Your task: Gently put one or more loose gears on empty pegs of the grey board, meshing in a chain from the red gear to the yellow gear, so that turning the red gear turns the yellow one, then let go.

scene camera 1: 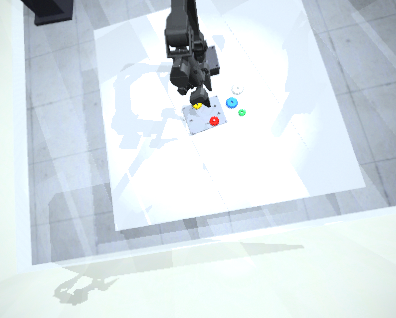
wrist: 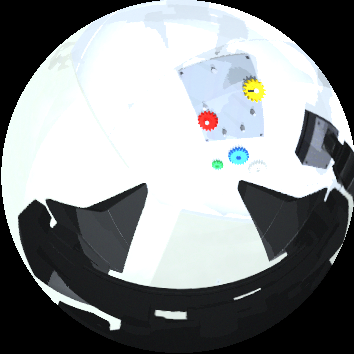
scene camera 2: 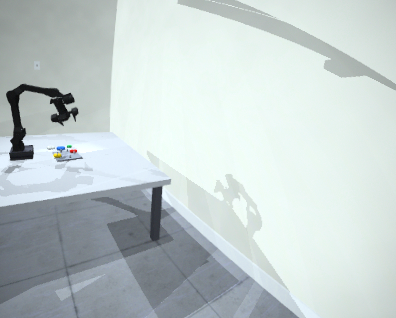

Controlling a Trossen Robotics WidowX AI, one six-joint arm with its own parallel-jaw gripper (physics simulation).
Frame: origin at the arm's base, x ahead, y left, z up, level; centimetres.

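Seen in the pictures: gripper, fingertip midpoint: (scene camera 1: 210, 98) (wrist: 193, 185) (scene camera 2: 69, 123); arm's base, origin of the base link: (scene camera 1: 200, 57) (scene camera 2: 18, 149).
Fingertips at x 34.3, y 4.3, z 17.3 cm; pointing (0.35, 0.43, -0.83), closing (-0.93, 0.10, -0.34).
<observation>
Pixels of each thing's top centre, then the offset from my fingertips to it. "*": a spot on its surface instead. Level surfaces: height alone.
- grey board, middle of its top: (wrist: 229, 101) (scene camera 1: 203, 112) (scene camera 2: 65, 151) dx -3.4, dy -4.0, dz -19.8 cm
- red gear, surface spot: (wrist: 207, 121) (scene camera 1: 213, 119) * dx +1.4, dy +1.1, dz -19.9 cm
- yellow gear, surface spot: (wrist: 255, 90) (scene camera 1: 197, 103) (scene camera 2: 57, 153) * dx -8.9, dy -7.5, dz -19.8 cm
- blue gear, middle of its top: (wrist: 238, 157) (scene camera 1: 232, 102) (scene camera 2: 60, 147) dx -8.3, dy +11.7, dz -21.2 cm
- small green gear, middle of its top: (wrist: 216, 166) (scene camera 1: 242, 111) (scene camera 2: 69, 145) dx -2.2, dy +16.7, dz -21.2 cm
- white gear, middle of its top: (wrist: 257, 170) (scene camera 1: 237, 88) (scene camera 2: 50, 146) dx -16.2, dy +15.5, dz -21.2 cm
- white table, its level: dz -22.9 cm
The grey board (scene camera 1: 201, 120) (wrist: 192, 92) lies on the table and bears the red gear (scene camera 1: 214, 121) (scene camera 2: 73, 151) (wrist: 207, 121) and the yellow gear (scene camera 1: 197, 106) (scene camera 2: 57, 155) (wrist: 255, 90), set apart. Several bare pegs stand on it. Beside the board lie three loose gears: a blue gear (scene camera 1: 231, 103) (scene camera 2: 60, 148) (wrist: 238, 156), a small green gear (scene camera 1: 242, 112) (scene camera 2: 69, 146) (wrist: 217, 164) and a white gear (scene camera 1: 237, 90) (scene camera 2: 50, 148) (wrist: 258, 166), faint against the table. My gripper (scene camera 2: 69, 123) (wrist: 193, 185) is open and empty, high above the board and gears.
The white table (scene camera 1: 165, 180) (scene camera 2: 120, 170) carries everything. The dark arm base (scene camera 1: 213, 60) (scene camera 2: 21, 152) (wrist: 317, 139) stands near the white gear's side of the board. My arm hides part of the table behind the board in scene camera 1's view.
</observation>
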